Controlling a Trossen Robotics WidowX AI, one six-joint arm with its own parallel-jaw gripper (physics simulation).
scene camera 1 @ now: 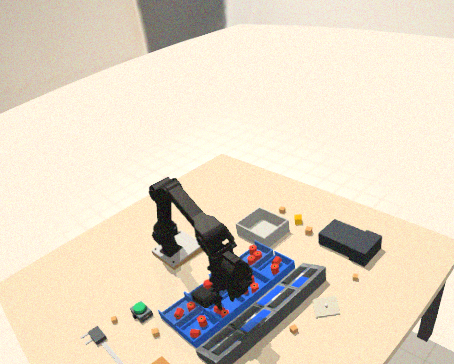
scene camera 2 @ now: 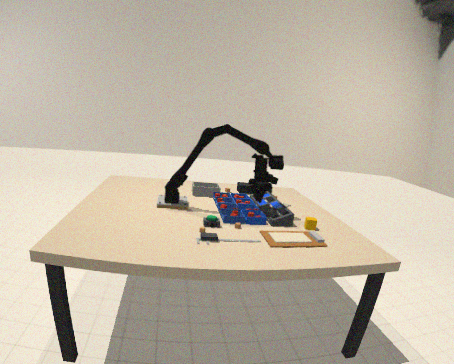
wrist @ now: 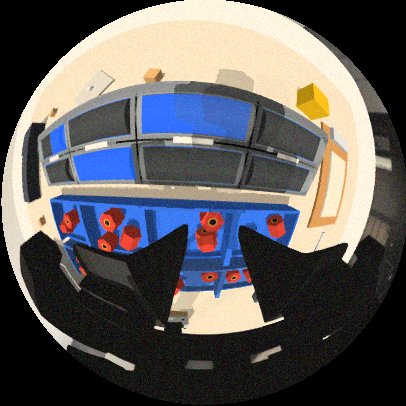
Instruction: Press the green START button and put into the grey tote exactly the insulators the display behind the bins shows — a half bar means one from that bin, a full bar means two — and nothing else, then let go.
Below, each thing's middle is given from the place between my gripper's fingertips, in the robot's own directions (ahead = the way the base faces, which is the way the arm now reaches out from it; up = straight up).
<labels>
Right now my hand is 80 mm short of the display (scene camera 1: 250, 339), 70 mm to the right of it and 40 mm above it. Round my hand: grey tote (scene camera 1: 266, 227) 380 mm to the left, 180 mm behind, 40 mm below; then black box (scene camera 1: 360, 246) 470 mm to the left, 140 mm ahead, 40 mm below.
</labels>
